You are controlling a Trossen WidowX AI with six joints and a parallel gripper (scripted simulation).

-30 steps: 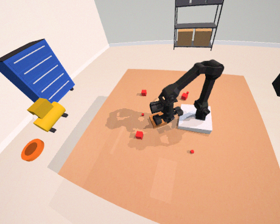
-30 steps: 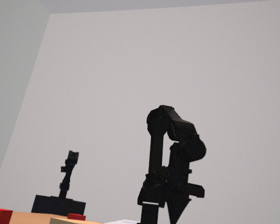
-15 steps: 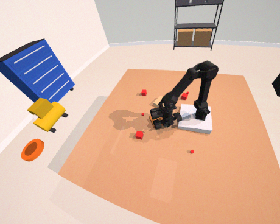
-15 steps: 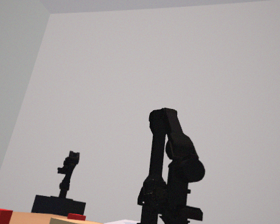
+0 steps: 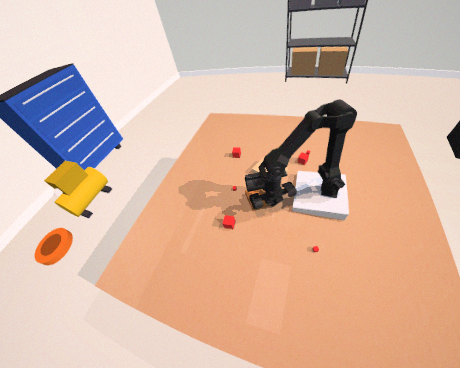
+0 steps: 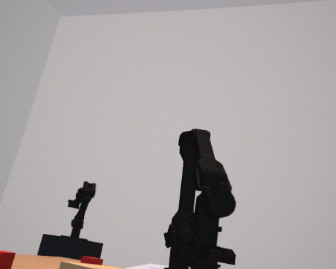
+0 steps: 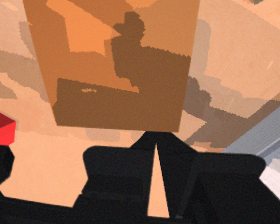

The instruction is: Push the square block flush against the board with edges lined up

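Now: gripper tip 7 cm short of the square block, 2 cm to the left of it and 1 cm below it. Also, from my gripper tip: board (19 cm to the right, 7 cm ahead, 1 cm above).
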